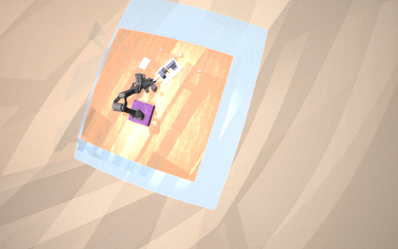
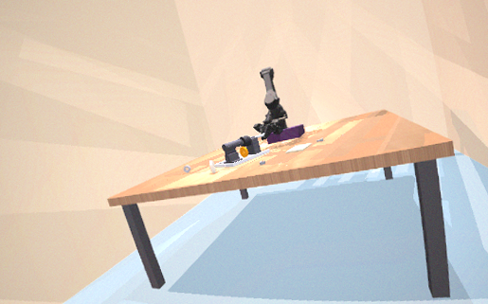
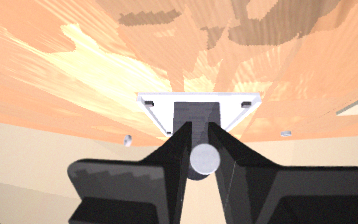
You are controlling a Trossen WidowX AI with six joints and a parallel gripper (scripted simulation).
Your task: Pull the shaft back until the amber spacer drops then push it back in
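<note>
Now: the shaft 4 cm ahead of my gripper tip, 3 cm to the right of it and 2 cm above it. The rest, counted from my gripper tip: white peg 32 cm ahead, 15 cm to the right, 3 cm below; amber spacer 12 cm ahead, 8 cm to the right, 2 cm below; flat white sheet 19 cm to the left, 17 cm ahead, 5 cm below.
</note>
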